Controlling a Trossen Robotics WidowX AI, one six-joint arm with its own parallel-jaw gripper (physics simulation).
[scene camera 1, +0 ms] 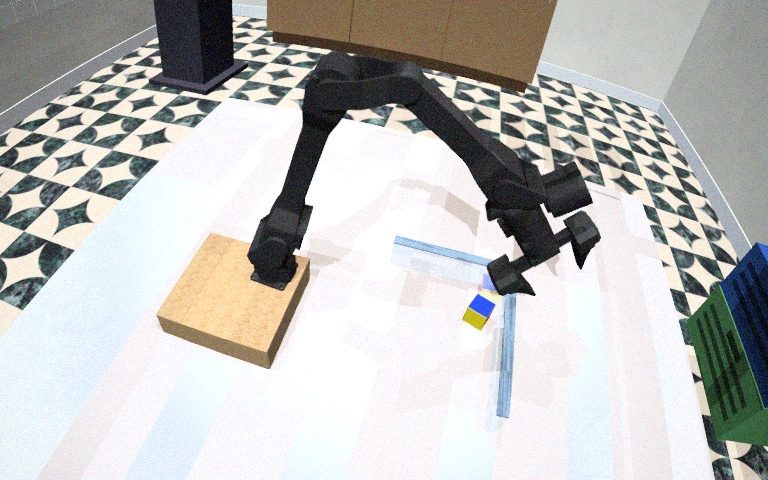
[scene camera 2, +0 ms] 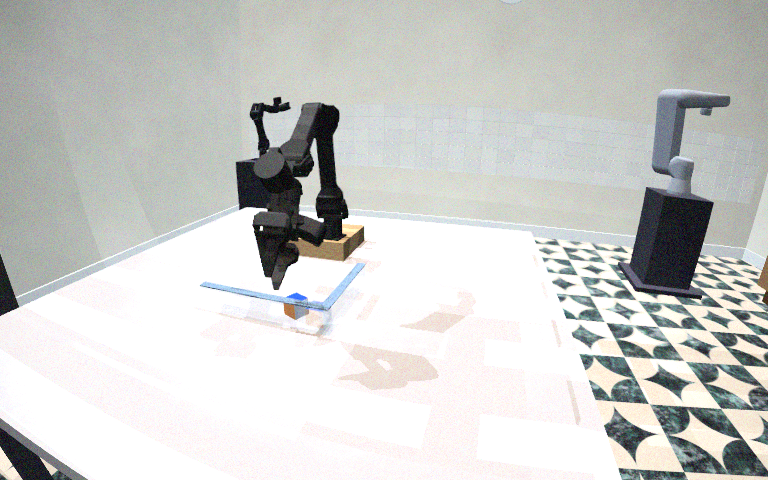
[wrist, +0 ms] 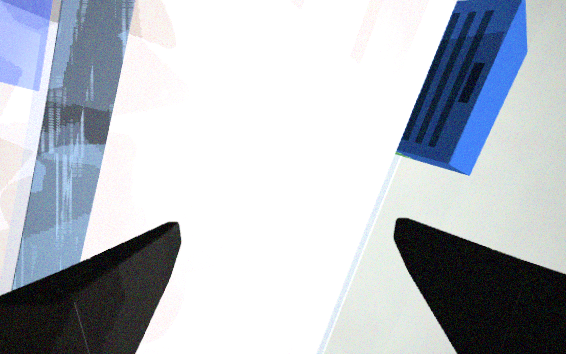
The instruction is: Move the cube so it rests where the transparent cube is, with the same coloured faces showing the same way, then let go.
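Where they show: gripper, between the fingertips: (scene camera 1: 557,281) (scene camera 2: 272,284) (wrist: 289,229); arm's base, origin of its link: (scene camera 1: 274,272) (scene camera 2: 333,236).
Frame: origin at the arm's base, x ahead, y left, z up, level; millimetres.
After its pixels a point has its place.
Note:
The cube (scene camera 1: 480,310) (scene camera 2: 295,306) sits on the table inside the corner of two low clear walls. Its top is blue; a yellow side shows in scene camera 1, an orange and a pale side in scene camera 2. The transparent cube (scene camera 1: 488,282) @[z -17, x 359, y 148 mm] (wrist: 19,57) @[z -17, x 382, y 142 mm] is close beside it, nearer the corner, with a bluish top; the gripper partly covers it in scene camera 1. My gripper (scene camera 1: 556,280) @[z 69, x 465, y 116 mm] (scene camera 2: 272,283) @[z 69, x 465, y 116 mm] (wrist: 289,229) @[z 69, x 465, y 116 mm] is open and empty, raised above the table near the walls. In the wrist view the transparent cube is at the upper left, outside the fingers.
The blue-edged clear walls (scene camera 1: 505,362) @[z 3, x 411, y -30 mm] (scene camera 2: 243,291) @[z 3, x 412, y -8 mm] (wrist: 75,150) @[z 3, x 402, y 116 mm] meet in an L around both cubes. The arm stands on a wooden block (scene camera 1: 226,294) @[z -2, x -52, y -77 mm] (scene camera 2: 353,243) @[z -30, x -45, y 47 mm]. A blue and green box (scene camera 1: 736,339) (wrist: 470,85) is beyond the table's edge.

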